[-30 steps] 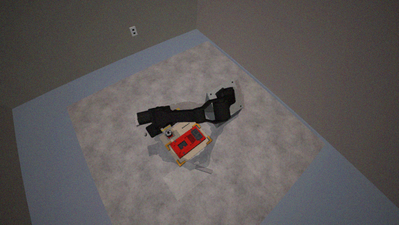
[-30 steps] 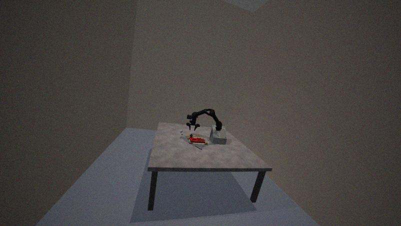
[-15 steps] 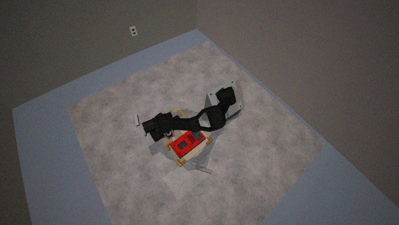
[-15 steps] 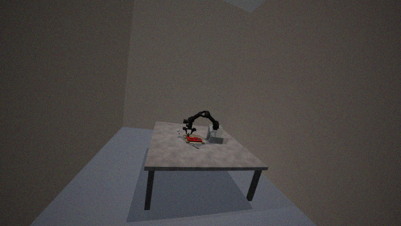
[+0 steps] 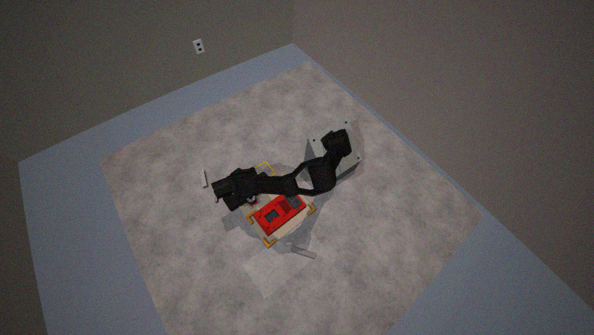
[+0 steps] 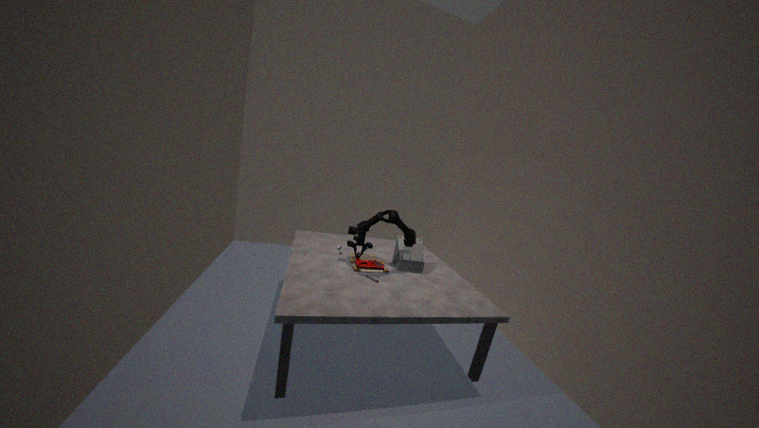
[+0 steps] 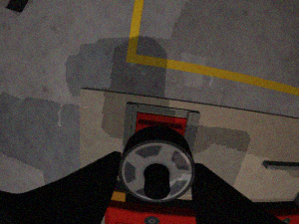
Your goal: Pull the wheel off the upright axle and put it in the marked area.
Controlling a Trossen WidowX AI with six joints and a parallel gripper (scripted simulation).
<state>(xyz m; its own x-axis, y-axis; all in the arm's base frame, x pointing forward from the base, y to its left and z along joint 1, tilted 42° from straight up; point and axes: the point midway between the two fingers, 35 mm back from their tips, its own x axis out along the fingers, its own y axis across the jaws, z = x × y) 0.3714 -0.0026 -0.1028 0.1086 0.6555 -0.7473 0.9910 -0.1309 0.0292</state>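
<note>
The wheel is right at my gripper tip.
</note>
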